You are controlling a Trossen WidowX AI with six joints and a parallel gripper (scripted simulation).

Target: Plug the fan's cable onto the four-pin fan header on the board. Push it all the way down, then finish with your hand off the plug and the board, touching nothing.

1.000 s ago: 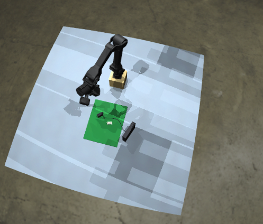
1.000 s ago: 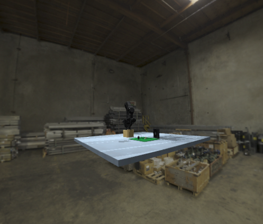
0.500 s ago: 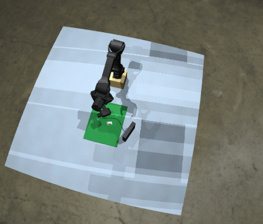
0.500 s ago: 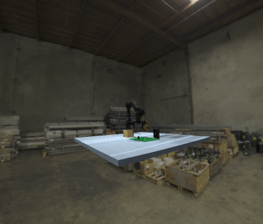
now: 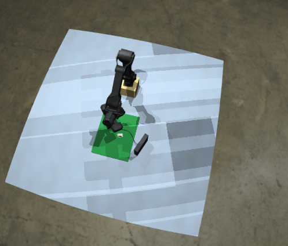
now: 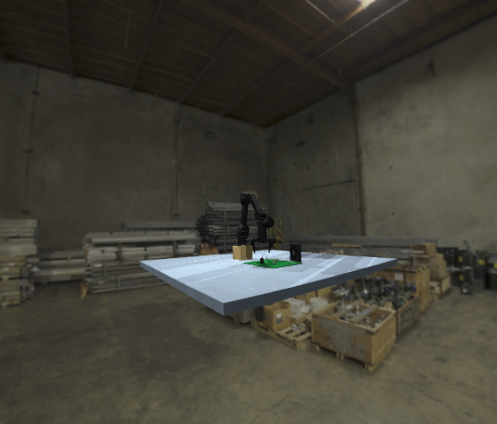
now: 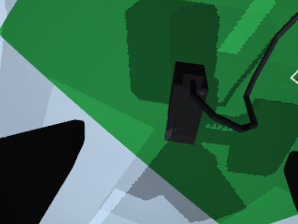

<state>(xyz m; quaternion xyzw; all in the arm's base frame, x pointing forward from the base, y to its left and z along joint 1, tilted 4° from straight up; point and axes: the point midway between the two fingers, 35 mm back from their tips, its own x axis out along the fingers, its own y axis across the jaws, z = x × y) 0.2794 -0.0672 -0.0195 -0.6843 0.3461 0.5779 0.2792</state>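
Right now my gripper tip is 1 cm short of the black plug, 1 cm to the left of it and 5 cm above it. From my gripper tip the other things lie so: green board: 5 cm ahead, 4 cm to the left, 8 cm below; then fan: 10 cm ahead, 20 cm to the left, 1 cm below.
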